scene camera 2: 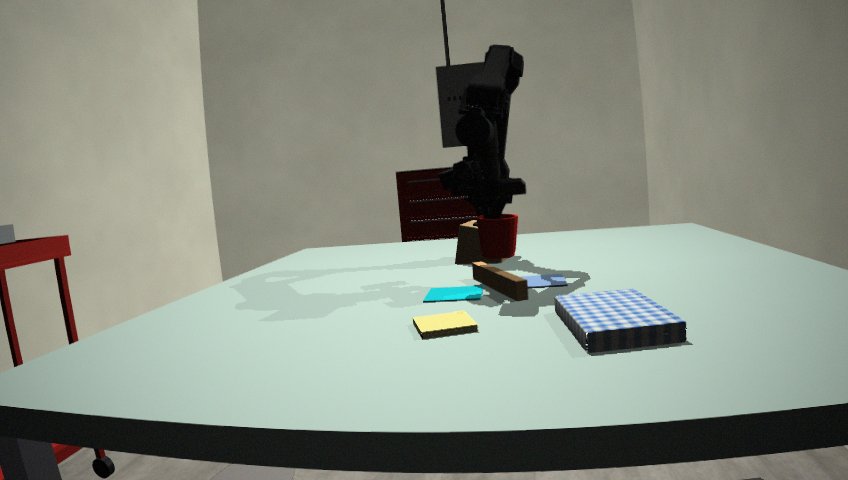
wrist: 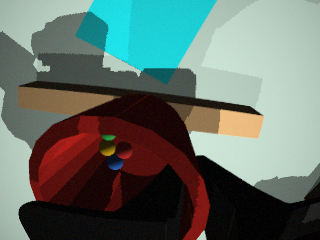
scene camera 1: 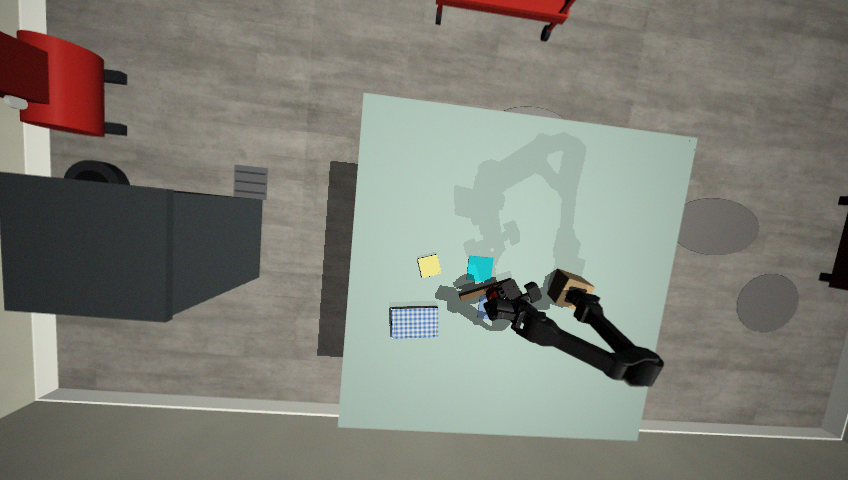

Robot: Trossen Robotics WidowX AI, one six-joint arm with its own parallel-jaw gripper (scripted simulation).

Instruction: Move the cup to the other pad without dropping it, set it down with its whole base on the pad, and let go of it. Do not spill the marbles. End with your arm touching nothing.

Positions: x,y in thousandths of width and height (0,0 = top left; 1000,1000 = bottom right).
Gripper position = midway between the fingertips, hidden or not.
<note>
In view: my gripper (scene camera 2: 577,489) and a wooden bar (scene camera 2: 602,595).
My gripper also shows in the wrist view (wrist: 589,681) and in scene camera 1 (scene camera 1: 594,611). The wooden bar is seen too in the wrist view (wrist: 630,481).
</note>
